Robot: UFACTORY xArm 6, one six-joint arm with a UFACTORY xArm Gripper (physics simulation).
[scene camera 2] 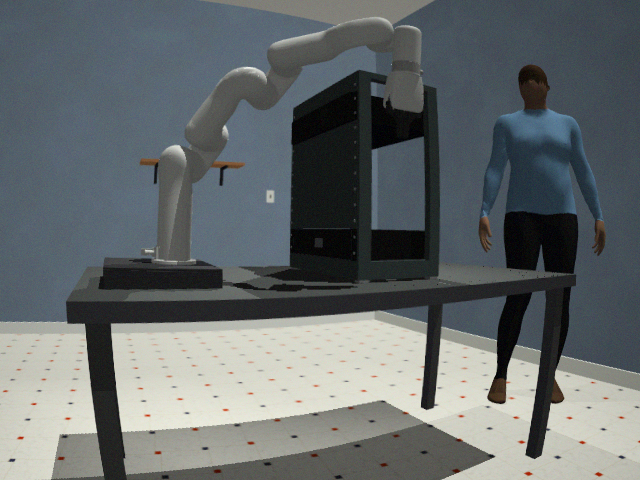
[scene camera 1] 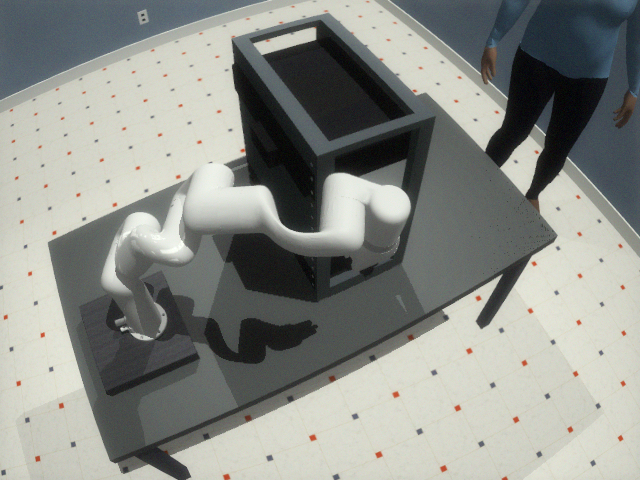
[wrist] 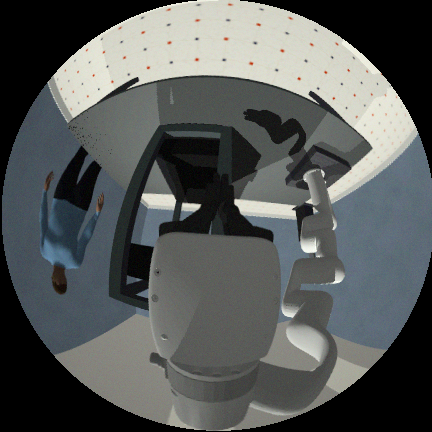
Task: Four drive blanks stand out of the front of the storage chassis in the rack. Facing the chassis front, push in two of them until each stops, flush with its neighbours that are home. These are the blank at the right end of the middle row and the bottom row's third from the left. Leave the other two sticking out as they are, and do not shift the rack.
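Pixels of known places: gripper, fingertip midpoint: [scene camera 2: 402, 138] [scene camera 1: 364, 270] [wrist: 219, 181]; arm's base, link origin: [scene camera 2: 173, 263] [scene camera 1: 147, 321] [wrist: 313, 174].
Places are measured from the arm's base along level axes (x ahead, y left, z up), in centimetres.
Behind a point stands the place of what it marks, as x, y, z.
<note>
The rack [scene camera 1: 374, 132] @(62.9, -8.1, 56.3) [scene camera 2: 364, 180] @(50.9, -9.8, 23.2) [wrist: 226, 150] @(50.8, -9.8, 10.6) stands upright on the table, with an open side facing scene camera 2's right. Its panelled face, toward the arm's base, is very dark. No row of drive blanks can be made out there, so which ones stand out cannot be told. A dark block juts from that face in scene camera 1. My gripper [scene camera 2: 406, 128] @(54.2, -24.9, 33.1) [wrist: 219, 181] @(54.2, -24.9, 33.1) is shut and empty. It hangs pointing down by the rack's open side, near the upper part and close to a corner post; contact cannot be told. In scene camera 1 its fingers are mostly hidden.
The table [scene camera 1: 465, 206] @(110.3, 3.6, -5.1) [scene camera 2: 310, 305] @(27.9, -30.8, -7.0) [wrist: 200, 100] @(61.8, -18.7, -5.0) carries the rack and the arm's dark base block [scene camera 1: 103, 330] @(-14.3, 1.9, 0.3) [scene camera 2: 160, 276] @(-4.0, -15.6, -2.1). The forearm reaches past the rack's near corner. A person [scene camera 1: 568, 56] [scene camera 2: 540, 165] [wrist: 67, 225] stands beyond the table. A wall shelf [scene camera 2: 232, 164] is behind the arm.
</note>
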